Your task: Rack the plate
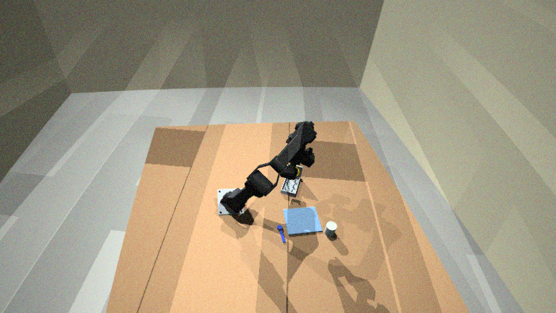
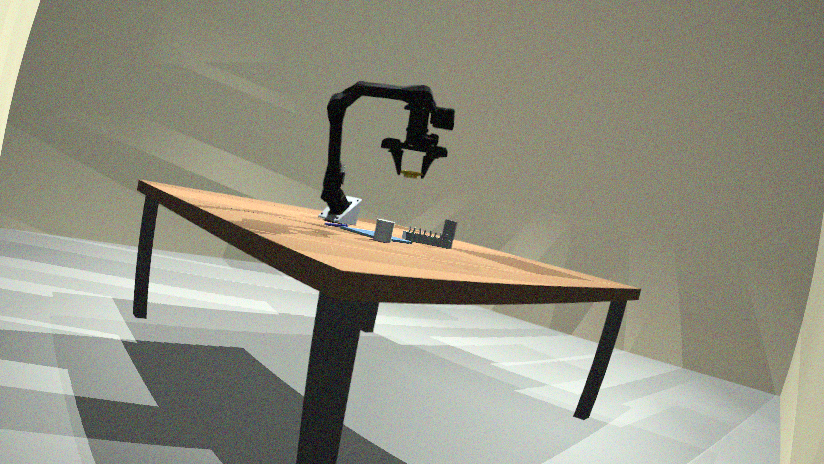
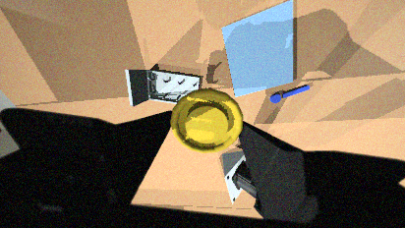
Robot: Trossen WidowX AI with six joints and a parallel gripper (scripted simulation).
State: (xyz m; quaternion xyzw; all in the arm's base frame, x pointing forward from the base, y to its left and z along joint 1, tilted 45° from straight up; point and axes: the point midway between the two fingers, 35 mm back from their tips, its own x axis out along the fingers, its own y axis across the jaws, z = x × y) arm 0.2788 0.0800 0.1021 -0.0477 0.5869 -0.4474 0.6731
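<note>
Right now my gripper tip is 4 cm short of the grey dish rack, 8 cm to the right of it and 15 cm above it. The rest, counted from my gripper tip: blue spoon: 8 cm behind, 16 cm to the right, 17 cm below; light blue mat: 3 cm ahead, 13 cm to the right, 17 cm below; yellow plate: 1 cm above.
</note>
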